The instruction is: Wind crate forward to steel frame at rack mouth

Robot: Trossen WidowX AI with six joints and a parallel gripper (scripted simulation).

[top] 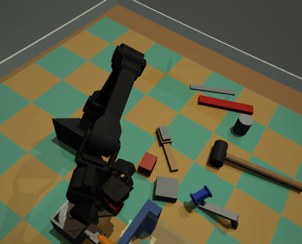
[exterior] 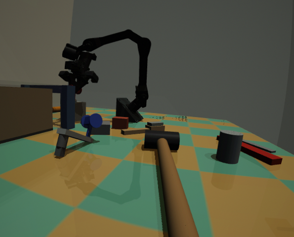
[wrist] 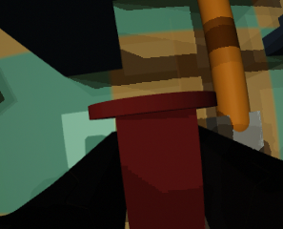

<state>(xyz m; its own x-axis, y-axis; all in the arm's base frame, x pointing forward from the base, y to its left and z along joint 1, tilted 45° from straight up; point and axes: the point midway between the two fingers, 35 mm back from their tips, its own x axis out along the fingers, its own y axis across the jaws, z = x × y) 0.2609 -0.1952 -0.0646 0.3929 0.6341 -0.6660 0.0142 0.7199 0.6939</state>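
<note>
Now: gripper tip 4 cm past the red-knobbed winch handle, 2 cm to the left of it and 3 cm above it. Also, from my gripper tip: red cylindrical grip: 1 cm behind; then grey block: 7 cm ahead, 19 cm to the left, 12 cm below; then boxy winch: 11 cm behind, 7 cm to the right, 10 cm below.
</note>
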